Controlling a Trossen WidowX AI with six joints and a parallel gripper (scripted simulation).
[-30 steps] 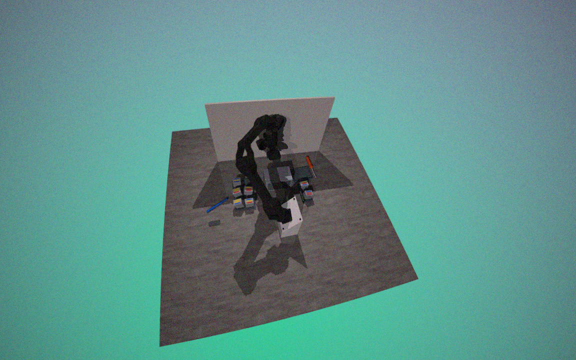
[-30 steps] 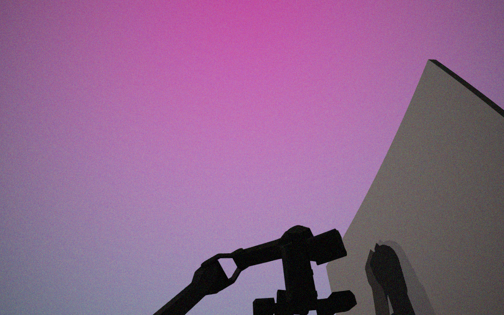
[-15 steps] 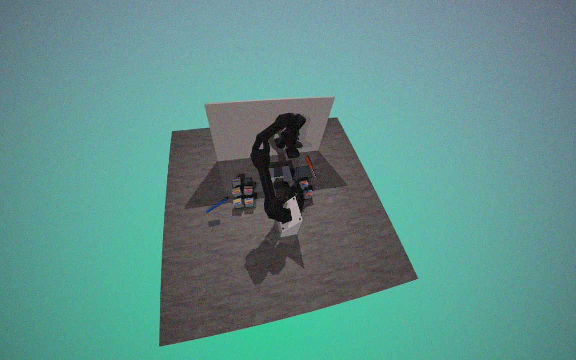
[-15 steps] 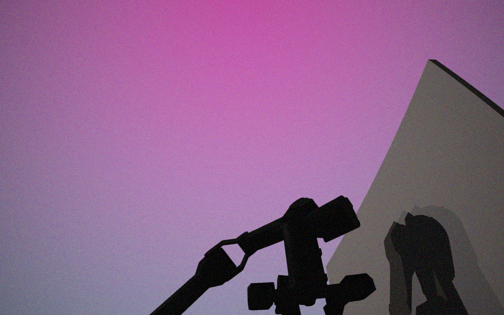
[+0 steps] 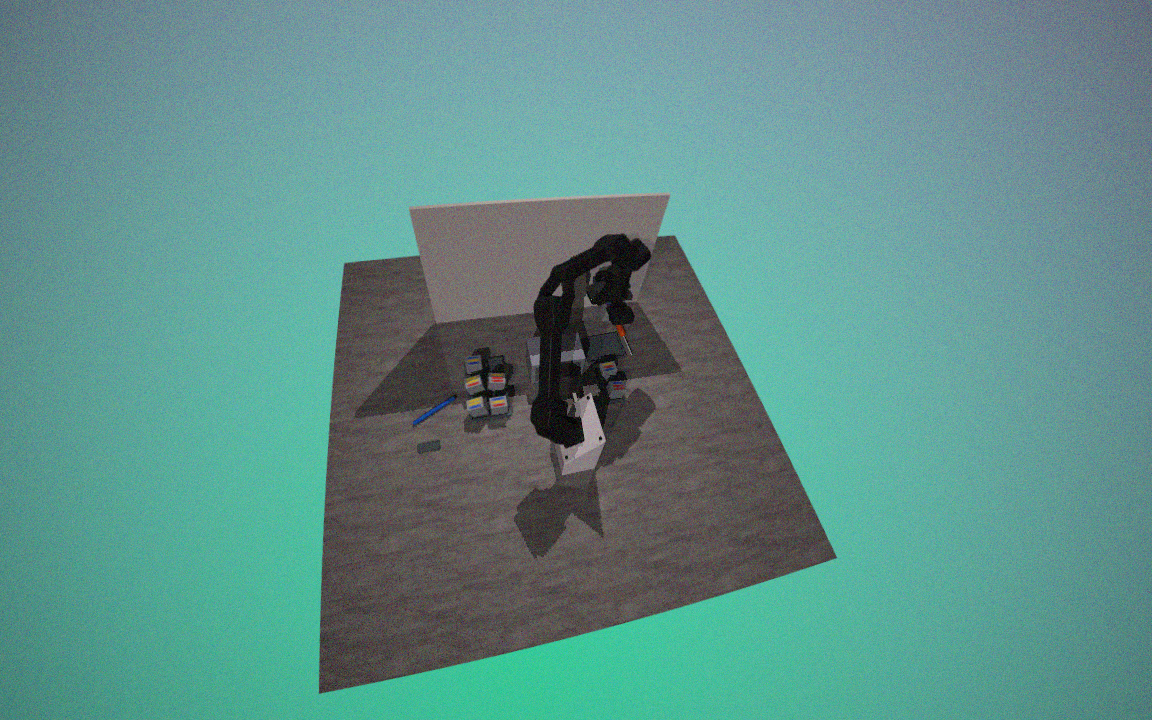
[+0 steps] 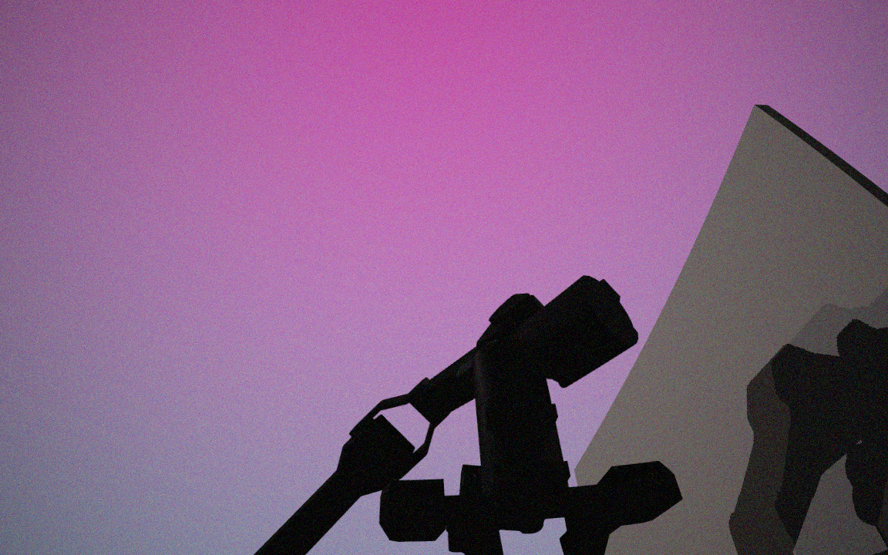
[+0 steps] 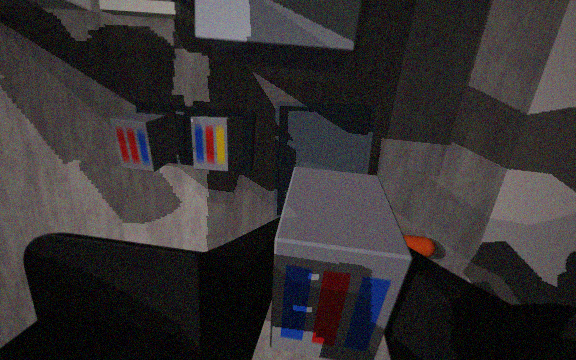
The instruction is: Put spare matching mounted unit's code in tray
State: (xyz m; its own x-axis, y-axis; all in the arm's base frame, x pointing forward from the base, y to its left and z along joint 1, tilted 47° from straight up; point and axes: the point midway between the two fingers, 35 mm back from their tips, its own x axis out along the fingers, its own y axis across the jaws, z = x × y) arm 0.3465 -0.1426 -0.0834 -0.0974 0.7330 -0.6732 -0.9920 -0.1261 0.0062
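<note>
My gripper tip is 170 mm above the dark tray and 10 mm to the left of it. From my gripper tip the other things lie so: mounted unit: 170 mm to the left, 120 mm below, 60 mm behind; then blue pen: 530 mm to the left, 170 mm behind, 160 mm below; then beige wall panel: 180 mm to the left, 180 mm ahead, 50 mm above.
</note>
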